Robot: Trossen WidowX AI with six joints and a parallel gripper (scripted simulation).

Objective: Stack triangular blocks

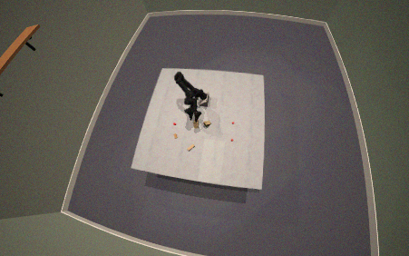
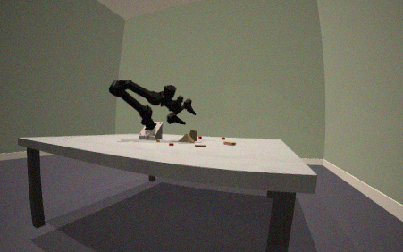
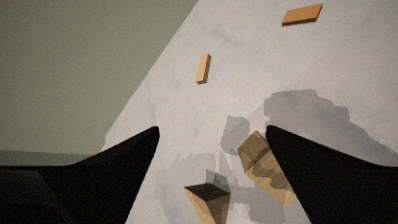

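The orange piece is 14 cm behind my gripper tip, 11 cm to the right of it and 13 cm below it.
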